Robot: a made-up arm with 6 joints.
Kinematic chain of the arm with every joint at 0, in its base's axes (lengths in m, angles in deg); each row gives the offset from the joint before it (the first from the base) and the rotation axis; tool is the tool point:
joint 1: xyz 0 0 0.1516 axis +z
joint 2: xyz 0 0 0 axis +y
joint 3: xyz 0 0 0.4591 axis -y
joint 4: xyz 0 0 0 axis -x
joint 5: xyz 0.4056 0 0 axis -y
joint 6: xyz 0 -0.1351 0 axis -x
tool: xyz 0 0 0
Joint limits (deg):
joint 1: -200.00..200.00
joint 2: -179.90..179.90
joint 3: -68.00..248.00
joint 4: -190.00..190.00
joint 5: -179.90..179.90
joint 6: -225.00..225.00
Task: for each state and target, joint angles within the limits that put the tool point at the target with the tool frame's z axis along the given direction. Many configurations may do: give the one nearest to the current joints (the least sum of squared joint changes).
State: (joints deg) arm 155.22 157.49 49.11 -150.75 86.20 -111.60
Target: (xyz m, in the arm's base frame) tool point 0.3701 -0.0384 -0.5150 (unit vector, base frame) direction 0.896 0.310 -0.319
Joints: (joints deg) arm 186.07 179.78 44.63 -124.92 115.44 -166.91
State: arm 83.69 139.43 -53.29 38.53 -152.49 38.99
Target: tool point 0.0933 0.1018 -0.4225 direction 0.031 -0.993 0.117
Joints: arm 86.56 124.04 -21.00 49.89 -123.70 26.65
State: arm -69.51 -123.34 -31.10 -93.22 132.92 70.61
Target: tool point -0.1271 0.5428 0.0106 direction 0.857 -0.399 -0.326
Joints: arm -84.06 -151.11 6.53 -58.65 137.80 31.45
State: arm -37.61 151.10 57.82 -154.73 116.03 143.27
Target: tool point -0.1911 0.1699 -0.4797 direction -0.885 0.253 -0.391
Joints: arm -17.35 163.03 22.47 -141.12 103.72 189.20
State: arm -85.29 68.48 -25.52 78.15 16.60 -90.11
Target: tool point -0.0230 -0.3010 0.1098 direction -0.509 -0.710 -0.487
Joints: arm -87.24 33.75 -68.00 73.89 47.62 -117.17
